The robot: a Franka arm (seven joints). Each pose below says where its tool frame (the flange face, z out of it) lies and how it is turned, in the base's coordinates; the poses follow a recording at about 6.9 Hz.
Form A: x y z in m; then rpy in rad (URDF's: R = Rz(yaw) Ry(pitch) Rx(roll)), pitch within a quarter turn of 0, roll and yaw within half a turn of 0.
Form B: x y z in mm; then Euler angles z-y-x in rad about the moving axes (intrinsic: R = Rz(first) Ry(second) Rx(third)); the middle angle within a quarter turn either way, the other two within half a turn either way. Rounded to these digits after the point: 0 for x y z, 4 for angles.
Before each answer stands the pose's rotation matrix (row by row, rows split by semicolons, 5 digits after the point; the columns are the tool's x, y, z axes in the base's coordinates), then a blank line. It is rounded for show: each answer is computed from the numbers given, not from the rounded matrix.
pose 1, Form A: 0.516, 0.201, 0.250, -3.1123, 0.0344, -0.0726
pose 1, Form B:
0.99678 -0.07351 -0.03216; -0.07249 -0.99686 0.03170; -0.03439 -0.02927 -0.99898

516, 201, 250, -0.0726, 0.0344, -3.1123
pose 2, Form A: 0.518, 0.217, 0.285, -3.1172, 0.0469, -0.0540
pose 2, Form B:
0.99744 -0.05510 -0.04548; -0.05391 -0.99818 0.02688; -0.04688 -0.02436 -0.99860

518, 217, 285, -0.0540, 0.0469, -3.1172
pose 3, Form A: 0.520, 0.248, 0.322, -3.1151, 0.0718, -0.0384
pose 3, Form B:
0.99669 -0.04028 -0.07064; -0.03829 -0.99884 0.02922; -0.07174 -0.02642 -0.99707

520, 248, 322, -0.0384, 0.0718, -3.1151
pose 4, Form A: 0.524, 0.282, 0.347, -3.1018, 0.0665, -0.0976
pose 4, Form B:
0.99304 -0.10000 -0.06221; -0.09723 -0.99420 0.04606; -0.06645 -0.03969 -0.99700

524, 282, 347, -0.0976, 0.0665, -3.1018
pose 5, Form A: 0.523, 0.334, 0.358, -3.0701, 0.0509, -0.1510
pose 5, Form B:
0.98734 -0.15364 -0.03943; -0.15023 -0.98555 0.07825; -0.05088 -0.07134 -0.99615

523, 334, 358, -0.1510, 0.0509, -3.0701
